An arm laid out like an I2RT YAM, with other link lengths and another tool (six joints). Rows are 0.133 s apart.
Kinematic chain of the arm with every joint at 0, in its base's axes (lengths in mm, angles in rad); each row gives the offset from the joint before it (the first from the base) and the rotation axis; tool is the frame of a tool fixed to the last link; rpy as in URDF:
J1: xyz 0 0 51 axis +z
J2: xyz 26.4 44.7 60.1 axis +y
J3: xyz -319.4 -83.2 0 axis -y
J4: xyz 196 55 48 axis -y
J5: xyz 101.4 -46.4 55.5 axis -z
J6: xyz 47.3 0 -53.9 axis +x
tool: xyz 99 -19 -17 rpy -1.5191 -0.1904 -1.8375
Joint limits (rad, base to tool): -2.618..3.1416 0..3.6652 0..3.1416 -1.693..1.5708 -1.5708..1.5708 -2.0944..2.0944
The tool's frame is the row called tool.
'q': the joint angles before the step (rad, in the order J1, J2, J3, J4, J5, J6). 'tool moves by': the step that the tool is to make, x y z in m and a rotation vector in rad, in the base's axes. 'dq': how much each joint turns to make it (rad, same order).
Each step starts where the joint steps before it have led.
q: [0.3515 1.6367 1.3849 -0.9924 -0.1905 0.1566]
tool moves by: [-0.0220 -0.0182 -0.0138 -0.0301 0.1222 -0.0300]
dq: [-0.0398 0.0158 -0.0221 -0.0888 -0.0135 -0.0066]
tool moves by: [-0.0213 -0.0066 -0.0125 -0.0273 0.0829 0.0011]
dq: [0.0012 0.0003 -0.0527 -0.0342 0.0005 0.0001]
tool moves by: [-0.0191 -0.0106 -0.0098 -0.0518 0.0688 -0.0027]
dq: [-0.0003 0.0000 -0.0474 -0.0339 0.0282 0.0004]
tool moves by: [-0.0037 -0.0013 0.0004 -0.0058 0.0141 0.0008]
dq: [0.0003 -0.0005 0.0005 -0.0164 0.0012 -0.0005]
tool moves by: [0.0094 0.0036 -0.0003 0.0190 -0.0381 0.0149]
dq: [-0.0007 0.0001 0.0002 0.0392 -0.0069 -0.0156]
